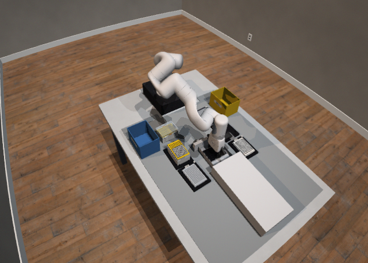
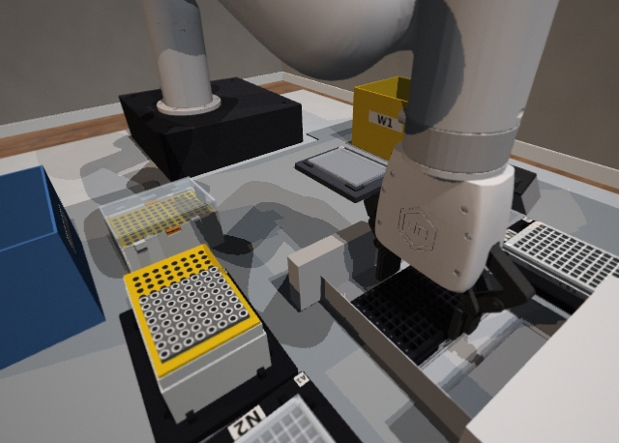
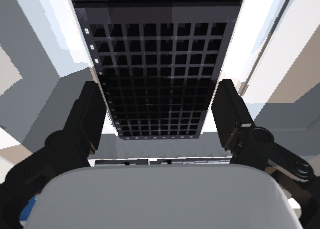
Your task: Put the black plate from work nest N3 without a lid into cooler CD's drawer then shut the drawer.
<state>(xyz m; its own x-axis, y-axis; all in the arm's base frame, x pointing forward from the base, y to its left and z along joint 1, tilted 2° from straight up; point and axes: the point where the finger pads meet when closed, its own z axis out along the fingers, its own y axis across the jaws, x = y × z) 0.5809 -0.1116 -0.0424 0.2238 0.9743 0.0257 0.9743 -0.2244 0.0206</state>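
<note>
Right now the black plate is 10 mm below my hand. From my hand the other things lie so: white cooler CD 170 mm ahead, 40 mm to the right; yellow tip rack 150 mm behind, 170 mm to the right, 20 mm above; white plate 100 mm ahead, 170 mm to the left, 10 mm below.
</note>
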